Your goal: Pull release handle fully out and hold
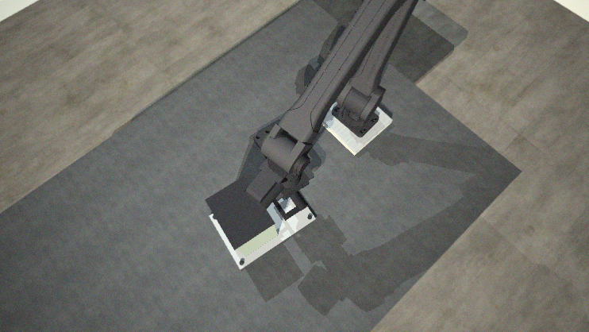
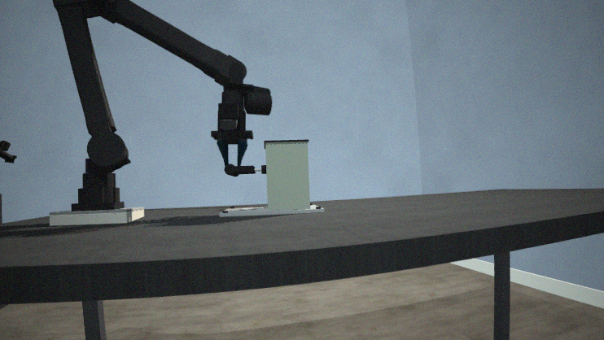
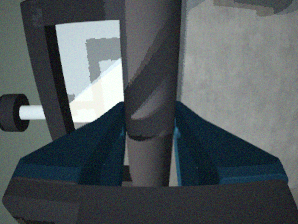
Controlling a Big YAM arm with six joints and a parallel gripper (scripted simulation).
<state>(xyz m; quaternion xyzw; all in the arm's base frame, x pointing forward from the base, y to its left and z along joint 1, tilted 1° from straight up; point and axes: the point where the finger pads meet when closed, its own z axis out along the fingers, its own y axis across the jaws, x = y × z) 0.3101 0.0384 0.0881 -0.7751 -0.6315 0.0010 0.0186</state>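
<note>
The release handle is 5 cm ahead of my hand, 1 cm to the right of it and 1 cm below it.
</note>
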